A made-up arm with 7 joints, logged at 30 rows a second.
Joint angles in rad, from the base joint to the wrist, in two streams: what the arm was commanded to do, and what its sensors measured. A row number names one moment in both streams.
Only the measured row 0 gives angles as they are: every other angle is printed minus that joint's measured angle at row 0.
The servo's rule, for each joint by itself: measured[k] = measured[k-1] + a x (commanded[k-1-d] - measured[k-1]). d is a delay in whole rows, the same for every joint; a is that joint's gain. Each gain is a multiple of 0.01, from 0.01 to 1. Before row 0 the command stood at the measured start. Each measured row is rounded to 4 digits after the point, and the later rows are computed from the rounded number. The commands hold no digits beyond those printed.
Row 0, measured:
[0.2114, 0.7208, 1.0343, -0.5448, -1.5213, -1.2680, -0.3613]
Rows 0 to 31, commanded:
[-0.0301, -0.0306, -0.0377, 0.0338, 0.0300, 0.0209, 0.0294]
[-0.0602, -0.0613, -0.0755, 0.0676, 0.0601, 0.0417, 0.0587]
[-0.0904, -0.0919, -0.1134, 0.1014, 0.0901, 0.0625, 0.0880]
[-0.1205, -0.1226, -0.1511, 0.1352, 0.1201, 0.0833, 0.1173]
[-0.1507, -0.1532, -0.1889, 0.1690, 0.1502, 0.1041, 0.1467]
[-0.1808, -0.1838, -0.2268, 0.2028, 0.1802, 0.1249, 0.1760]
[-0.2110, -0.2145, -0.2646, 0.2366, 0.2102, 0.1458, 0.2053]
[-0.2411, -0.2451, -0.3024, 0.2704, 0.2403, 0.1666, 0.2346]
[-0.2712, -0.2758, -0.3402, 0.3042, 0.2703, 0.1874, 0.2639]
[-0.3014, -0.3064, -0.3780, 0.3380, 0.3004, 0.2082, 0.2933]
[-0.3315, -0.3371, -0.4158, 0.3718, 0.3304, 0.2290, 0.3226]
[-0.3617, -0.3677, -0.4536, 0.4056, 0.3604, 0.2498, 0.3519]
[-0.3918, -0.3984, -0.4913, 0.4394, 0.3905, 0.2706, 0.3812]
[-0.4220, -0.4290, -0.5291, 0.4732, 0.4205, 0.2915, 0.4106]
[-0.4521, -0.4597, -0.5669, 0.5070, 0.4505, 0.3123, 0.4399]
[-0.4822, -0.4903, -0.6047, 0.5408, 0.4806, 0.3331, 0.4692]
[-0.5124, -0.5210, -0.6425, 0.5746, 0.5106, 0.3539, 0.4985]
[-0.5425, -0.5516, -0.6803, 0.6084, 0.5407, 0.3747, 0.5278]
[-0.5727, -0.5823, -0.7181, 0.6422, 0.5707, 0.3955, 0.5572]
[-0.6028, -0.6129, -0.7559, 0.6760, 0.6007, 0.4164, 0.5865]
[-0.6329, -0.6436, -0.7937, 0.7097, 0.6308, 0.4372, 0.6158]
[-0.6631, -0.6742, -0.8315, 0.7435, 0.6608, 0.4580, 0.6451]
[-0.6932, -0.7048, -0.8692, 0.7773, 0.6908, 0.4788, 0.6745]
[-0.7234, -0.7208, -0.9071, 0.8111, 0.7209, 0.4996, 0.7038]
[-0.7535, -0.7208, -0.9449, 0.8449, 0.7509, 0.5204, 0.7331]
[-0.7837, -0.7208, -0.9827, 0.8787, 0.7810, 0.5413, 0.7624]
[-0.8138, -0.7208, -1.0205, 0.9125, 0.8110, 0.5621, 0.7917]
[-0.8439, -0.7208, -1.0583, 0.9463, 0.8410, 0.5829, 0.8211]
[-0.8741, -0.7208, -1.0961, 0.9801, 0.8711, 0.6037, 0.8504]
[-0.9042, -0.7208, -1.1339, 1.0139, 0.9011, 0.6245, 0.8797]
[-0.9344, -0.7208, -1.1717, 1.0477, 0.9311, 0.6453, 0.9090]
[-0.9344, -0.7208, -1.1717, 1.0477, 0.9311, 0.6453, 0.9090]
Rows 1 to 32, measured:
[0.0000, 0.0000, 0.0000, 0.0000, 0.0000, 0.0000, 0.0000]
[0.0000, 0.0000, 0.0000, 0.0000, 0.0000, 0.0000, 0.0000]
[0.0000, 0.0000, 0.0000, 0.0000, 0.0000, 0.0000, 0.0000]
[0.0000, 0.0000, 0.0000, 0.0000, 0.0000, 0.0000, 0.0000]
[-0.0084, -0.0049, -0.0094, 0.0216, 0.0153, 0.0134, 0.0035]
[-0.0229, -0.0139, -0.0259, 0.0510, 0.0381, 0.0315, 0.0101]
[-0.0418, -0.0264, -0.0478, 0.0833, 0.0646, 0.0513, 0.0194]
[-0.0638, -0.0418, -0.0736, 0.1165, 0.0929, 0.0718, 0.0311]
[-0.0881, -0.0596, -0.1024, 0.1501, 0.1221, 0.0925, 0.0450]
[-0.1141, -0.0795, -0.1335, 0.1838, 0.1517, 0.1132, 0.0607]
[-0.1412, -0.1011, -0.1663, 0.2176, 0.1815, 0.1341, 0.0781]
[-0.1692, -0.1241, -0.2003, 0.2514, 0.2115, 0.1549, 0.0969]
[-0.1978, -0.1484, -0.2353, 0.2852, 0.2415, 0.1757, 0.1169]
[-0.2268, -0.1737, -0.2710, 0.3190, 0.2715, 0.1965, 0.1381]
[-0.2561, -0.1998, -0.3072, 0.3528, 0.3015, 0.2173, 0.1602]
[-0.2857, -0.2267, -0.3438, 0.3866, 0.3315, 0.2381, 0.1832]
[-0.3154, -0.2542, -0.3807, 0.4204, 0.3616, 0.2589, 0.2070]
[-0.3452, -0.2822, -0.4178, 0.4542, 0.3916, 0.2798, 0.2314]
[-0.3751, -0.3106, -0.4551, 0.4880, 0.4216, 0.3006, 0.2564]
[-0.4051, -0.3394, -0.4925, 0.5218, 0.4517, 0.3214, 0.2819]
[-0.4351, -0.3685, -0.5300, 0.5556, 0.4817, 0.3422, 0.3079]
[-0.4652, -0.3978, -0.5676, 0.5894, 0.5118, 0.3630, 0.3343]
[-0.4953, -0.4273, -0.6052, 0.6232, 0.5418, 0.3838, 0.3610]
[-0.5254, -0.4570, -0.6429, 0.6570, 0.5718, 0.4047, 0.3881]
[-0.5555, -0.4869, -0.6806, 0.6907, 0.6019, 0.4255, 0.4154]
[-0.5856, -0.5169, -0.7183, 0.7245, 0.6319, 0.4463, 0.4430]
[-0.6157, -0.5470, -0.7560, 0.7583, 0.6619, 0.4671, 0.4708]
[-0.6459, -0.5748, -0.7938, 0.7921, 0.6920, 0.4879, 0.4988]
[-0.6760, -0.5982, -0.8316, 0.8259, 0.7220, 0.5087, 0.5269]
[-0.7062, -0.6178, -0.8694, 0.8597, 0.7521, 0.5296, 0.5552]
[-0.7363, -0.6343, -0.9072, 0.8935, 0.7821, 0.5504, 0.5836]
[-0.7664, -0.6481, -0.9450, 0.9273, 0.8121, 0.5712, 0.6121]
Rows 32 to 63, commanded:
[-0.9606, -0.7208, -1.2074, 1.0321, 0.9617, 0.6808, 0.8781]
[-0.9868, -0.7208, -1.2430, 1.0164, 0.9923, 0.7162, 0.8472]
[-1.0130, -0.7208, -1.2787, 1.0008, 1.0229, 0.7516, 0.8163]
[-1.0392, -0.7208, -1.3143, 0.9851, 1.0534, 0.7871, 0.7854]
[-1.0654, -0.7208, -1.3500, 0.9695, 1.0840, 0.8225, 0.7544]
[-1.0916, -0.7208, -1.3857, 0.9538, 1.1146, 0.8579, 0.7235]
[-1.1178, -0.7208, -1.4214, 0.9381, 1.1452, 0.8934, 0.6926]
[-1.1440, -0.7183, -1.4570, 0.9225, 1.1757, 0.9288, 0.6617]
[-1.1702, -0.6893, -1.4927, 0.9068, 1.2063, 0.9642, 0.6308]
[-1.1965, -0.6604, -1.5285, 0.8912, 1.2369, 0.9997, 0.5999]
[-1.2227, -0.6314, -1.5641, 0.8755, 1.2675, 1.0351, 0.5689]
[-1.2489, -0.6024, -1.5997, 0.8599, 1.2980, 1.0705, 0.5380]
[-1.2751, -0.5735, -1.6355, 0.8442, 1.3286, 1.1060, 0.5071]
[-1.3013, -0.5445, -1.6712, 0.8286, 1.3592, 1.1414, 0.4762]
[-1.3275, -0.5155, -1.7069, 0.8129, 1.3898, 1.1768, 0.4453]
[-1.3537, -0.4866, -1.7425, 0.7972, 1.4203, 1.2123, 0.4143]
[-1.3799, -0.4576, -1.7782, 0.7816, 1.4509, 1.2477, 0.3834]
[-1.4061, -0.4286, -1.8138, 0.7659, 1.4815, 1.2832, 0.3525]
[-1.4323, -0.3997, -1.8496, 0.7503, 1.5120, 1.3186, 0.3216]
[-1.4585, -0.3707, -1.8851, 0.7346, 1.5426, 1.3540, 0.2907]
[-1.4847, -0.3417, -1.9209, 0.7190, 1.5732, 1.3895, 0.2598]
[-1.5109, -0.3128, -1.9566, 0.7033, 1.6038, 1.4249, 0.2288]
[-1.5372, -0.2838, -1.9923, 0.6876, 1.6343, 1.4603, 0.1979]
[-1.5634, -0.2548, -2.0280, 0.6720, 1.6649, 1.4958, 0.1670]
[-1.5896, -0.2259, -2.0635, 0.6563, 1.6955, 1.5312, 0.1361]
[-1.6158, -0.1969, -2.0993, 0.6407, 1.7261, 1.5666, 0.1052]
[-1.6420, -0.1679, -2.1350, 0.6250, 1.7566, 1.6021, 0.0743]
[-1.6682, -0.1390, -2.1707, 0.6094, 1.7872, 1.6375, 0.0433]
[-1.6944, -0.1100, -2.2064, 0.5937, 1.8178, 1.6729, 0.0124]
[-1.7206, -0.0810, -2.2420, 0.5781, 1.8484, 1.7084, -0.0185]
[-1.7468, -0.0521, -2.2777, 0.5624, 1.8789, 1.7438, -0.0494]
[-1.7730, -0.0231, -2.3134, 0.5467, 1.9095, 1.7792, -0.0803]
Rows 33 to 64, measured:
[-0.7966, -0.6597, -0.9828, 0.9611, 0.8422, 0.5920, 0.6407]
[-0.8267, -0.6695, -1.0206, 0.9949, 0.8722, 0.6128, 0.6694]
[-0.8569, -0.6777, -1.0584, 1.0287, 0.9022, 0.6336, 0.6982]
[-0.8786, -0.6846, -1.0867, 1.0409, 0.9169, 0.6411, 0.7235]
[-0.9016, -0.6904, -1.1169, 1.0353, 0.9397, 0.6665, 0.7421]
[-0.9255, -0.6953, -1.1484, 1.0232, 0.9665, 0.6983, 0.7547]
[-0.9500, -0.6994, -1.1810, 1.0089, 0.9953, 0.7324, 0.7621]
[-0.9750, -0.7028, -1.2143, 0.9937, 1.0249, 0.7674, 0.7649]
[-1.0003, -0.7057, -1.2482, 0.9782, 1.0550, 0.8027, 0.7636]
[-1.0259, -0.7081, -1.2826, 0.9626, 1.0854, 0.8380, 0.7588]
[-1.0516, -0.7101, -1.3173, 0.9469, 1.1159, 0.8735, 0.7509]
[-1.0775, -0.7114, -1.3522, 0.9313, 1.1464, 0.9089, 0.7402]
[-1.1035, -0.7079, -1.3873, 0.9156, 1.1769, 0.9443, 0.7271]
[-1.1295, -0.7003, -1.4226, 0.9000, 1.2075, 0.9798, 0.7118]
[-1.1556, -0.6893, -1.4580, 0.8843, 1.2381, 1.0152, 0.6947]
[-1.1817, -0.6754, -1.4934, 0.8687, 1.2686, 1.0506, 0.6759]
[-1.2079, -0.6591, -1.5289, 0.8530, 1.2992, 1.0861, 0.6556]
[-1.2341, -0.6408, -1.5645, 0.8374, 1.3298, 1.1215, 0.6341]
[-1.2603, -0.6208, -1.6001, 0.8217, 1.3604, 1.1569, 0.6114]
[-1.2865, -0.5993, -1.6357, 0.8060, 1.3909, 1.1924, 0.5877]
[-1.3127, -0.5766, -1.6713, 0.7904, 1.4215, 1.2278, 0.5632]
[-1.3389, -0.5529, -1.7069, 0.7747, 1.4521, 1.2633, 0.5379]
[-1.3651, -0.5284, -1.7426, 0.7591, 1.4826, 1.2987, 0.5119]
[-1.3913, -0.5032, -1.7782, 0.7434, 1.5132, 1.3341, 0.4854]
[-1.4175, -0.4774, -1.8139, 0.7278, 1.5438, 1.3696, 0.4583]
[-1.4437, -0.4511, -1.8496, 0.7121, 1.5744, 1.4050, 0.4308]
[-1.4699, -0.4243, -1.8853, 0.6964, 1.6049, 1.4404, 0.4029]
[-1.4961, -0.3972, -1.9210, 0.6808, 1.6355, 1.4759, 0.3746]
[-1.5223, -0.3698, -1.9566, 0.6651, 1.6661, 1.5113, 0.3460]
[-1.5485, -0.3421, -1.9923, 0.6495, 1.6967, 1.5467, 0.3171]
[-1.5747, -0.3142, -2.0280, 0.6338, 1.7272, 1.5822, 0.2880]
[-1.6009, -0.2862, -2.0637, 0.6182, 1.7578, 1.6176, 0.2586]

